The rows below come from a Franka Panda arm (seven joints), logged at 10 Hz.
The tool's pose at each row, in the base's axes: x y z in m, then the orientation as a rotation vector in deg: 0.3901, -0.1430, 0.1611, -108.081, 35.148, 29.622; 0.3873, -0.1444, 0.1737, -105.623, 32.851, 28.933; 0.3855, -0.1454, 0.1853, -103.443, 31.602, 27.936; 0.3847, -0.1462, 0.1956, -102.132, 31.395, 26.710; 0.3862, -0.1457, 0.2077, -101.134, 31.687, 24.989; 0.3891, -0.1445, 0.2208, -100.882, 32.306, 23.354; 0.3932, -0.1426, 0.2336, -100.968, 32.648, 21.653; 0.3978, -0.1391, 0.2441, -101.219, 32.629, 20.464; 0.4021, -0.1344, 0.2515, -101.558, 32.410, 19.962; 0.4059, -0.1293, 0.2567, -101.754, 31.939, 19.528; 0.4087, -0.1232, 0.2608, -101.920, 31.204, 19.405
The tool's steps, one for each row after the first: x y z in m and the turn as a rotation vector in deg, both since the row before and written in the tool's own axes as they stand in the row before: -0.0095, -0.0067, -0.0057, 2.419, -1.519, -1.735; -0.0081, -0.0072, -0.0046, 2.290, -0.718, -1.193; -0.0065, -0.0072, -0.0037, 1.596, 0.239, -0.666; -0.0057, -0.0104, -0.0028, 1.473, 0.912, -0.608; -0.0051, -0.0123, -0.0022, 0.750, 1.267, -0.411; -0.0039, -0.0129, -0.0014, 0.440, 1.260, -0.667; -0.0024, -0.0117, 0.0008, 0.122, 0.796, -0.662; -0.0011, -0.0093, 0.0028, -0.167, 0.284, -0.450; -0.0005, -0.0073, 0.0037, -0.052, 0.067, -0.568; -0.0009, -0.0061, 0.0049, -0.113, -0.279, -0.583
